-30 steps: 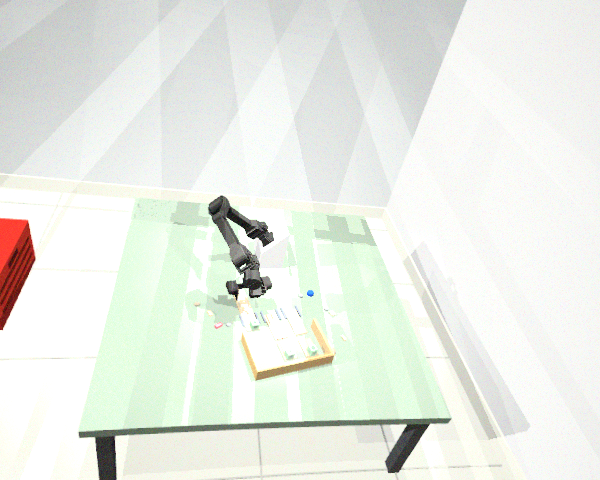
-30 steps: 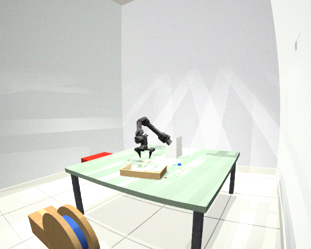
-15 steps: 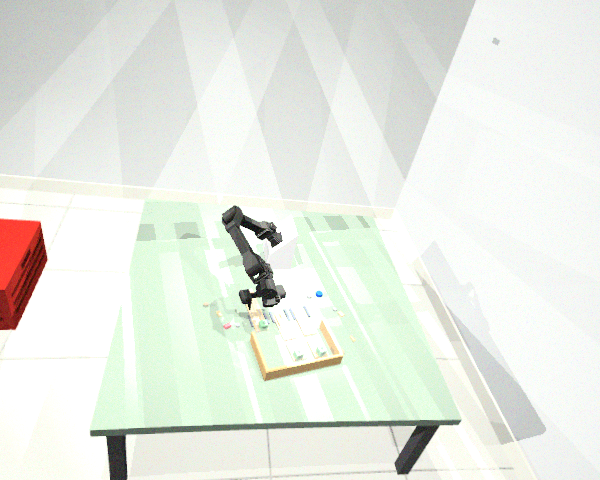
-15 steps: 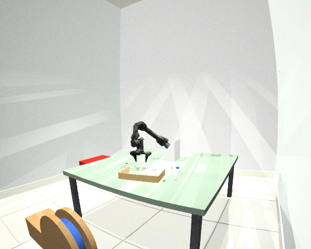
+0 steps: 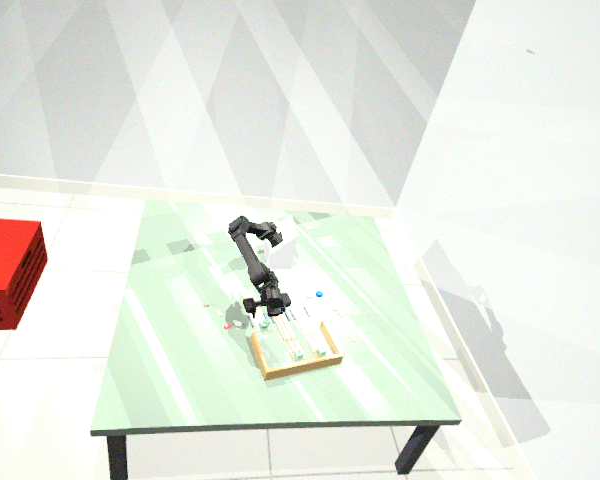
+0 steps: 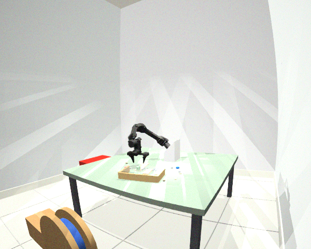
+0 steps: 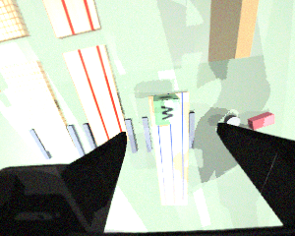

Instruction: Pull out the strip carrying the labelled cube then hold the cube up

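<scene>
Now: gripper tip 14 cm to the left of the pink block and 6 cm above it. Also, from my gripper tip: blue piece: 29 cm to the left, 19 cm behind, 6 cm below.
</scene>
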